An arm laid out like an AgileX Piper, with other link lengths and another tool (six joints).
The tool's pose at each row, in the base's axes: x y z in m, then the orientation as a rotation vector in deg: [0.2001 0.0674 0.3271 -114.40 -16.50 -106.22]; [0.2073 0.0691 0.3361 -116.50 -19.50 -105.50]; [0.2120 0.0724 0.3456 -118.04 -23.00 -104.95]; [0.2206 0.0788 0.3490 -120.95 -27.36 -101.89]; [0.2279 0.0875 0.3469 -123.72 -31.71 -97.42]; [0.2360 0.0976 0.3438 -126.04 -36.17 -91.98]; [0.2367 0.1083 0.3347 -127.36 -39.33 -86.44]
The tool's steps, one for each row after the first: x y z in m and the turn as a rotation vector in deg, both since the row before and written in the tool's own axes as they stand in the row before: [0.0094 0.0001 0.0069 0.30 -1.91 -2.08]; [0.0097 -0.0021 0.0050 0.67 -1.59 -2.30]; [0.0043 -0.0022 0.0102 1.36 -3.55 -2.07]; [-0.0006 -0.0043 0.0107 2.02 -4.09 -1.49]; [-0.0004 -0.0047 0.0125 2.66 -4.34 -1.18]; [-0.0069 -0.0085 0.0088 2.88 -3.70 -0.20]
